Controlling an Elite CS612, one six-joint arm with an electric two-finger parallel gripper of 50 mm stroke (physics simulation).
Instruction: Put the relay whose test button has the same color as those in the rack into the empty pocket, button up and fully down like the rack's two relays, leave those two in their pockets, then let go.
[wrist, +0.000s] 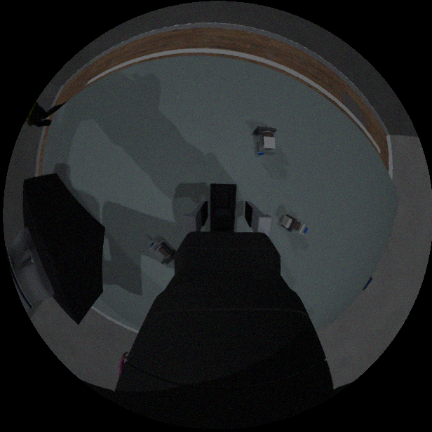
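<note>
My gripper (226, 208) is open and empty, its two fingers spread above the table. A dark oblong block (223, 205) shows between and beyond the fingers, below them; it may be the rack, but its pockets and seated relays cannot be made out. One loose relay (268, 142) lies beyond the fingers to the upper right, pins away from me. A second relay (293, 223) lies right of the right finger. A third relay (163, 249) lies at lower left, close to the gripper body. Each shows a small blue spot at one end; the test button colours cannot be told apart clearly.
A large black box-like shape (65, 240) stands at the left, beside a grey arm part (30, 265). The grey-green table top (330, 150) has broad shadows at left. A brown wood strip (210, 39) runs along the far edge.
</note>
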